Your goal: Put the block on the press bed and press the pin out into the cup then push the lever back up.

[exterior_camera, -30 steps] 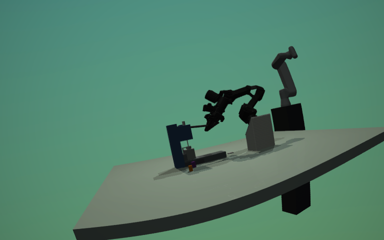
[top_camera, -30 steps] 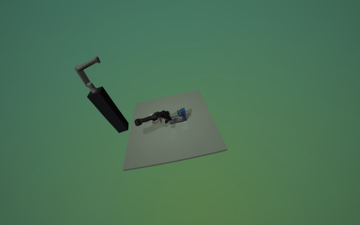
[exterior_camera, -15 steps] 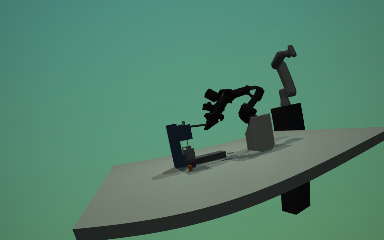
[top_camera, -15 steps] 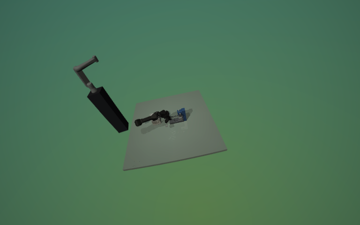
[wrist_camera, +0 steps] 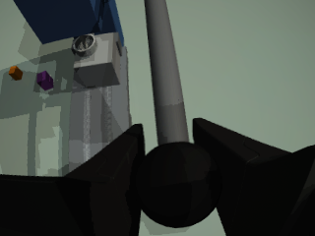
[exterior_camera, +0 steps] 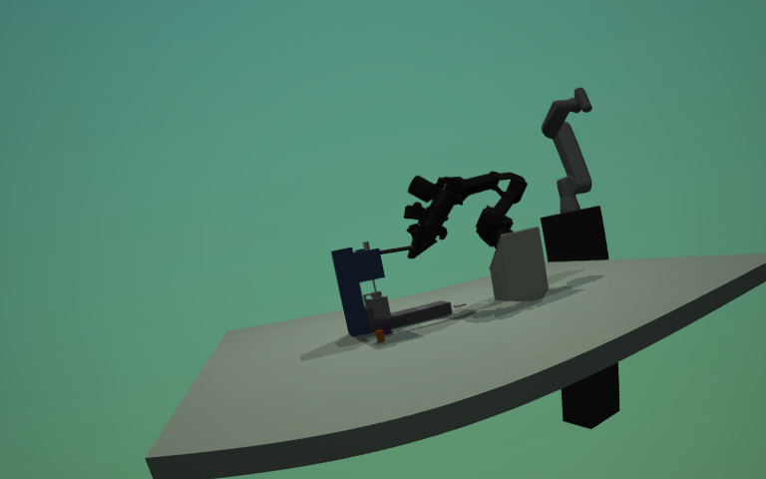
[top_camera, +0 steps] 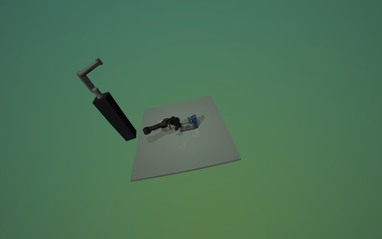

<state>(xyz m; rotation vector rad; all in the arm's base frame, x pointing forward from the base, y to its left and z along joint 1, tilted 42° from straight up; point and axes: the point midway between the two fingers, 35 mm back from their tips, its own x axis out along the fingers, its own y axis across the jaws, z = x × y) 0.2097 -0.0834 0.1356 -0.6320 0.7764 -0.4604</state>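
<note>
The grey lever is 5 cm ahead of my gripper tip and 3 cm above it. Round my gripper tip: grey punch (13 cm ahead, 6 cm to the left, 2 cm below); orange cube (20 cm ahead, 22 cm to the left, 14 cm below).
</note>
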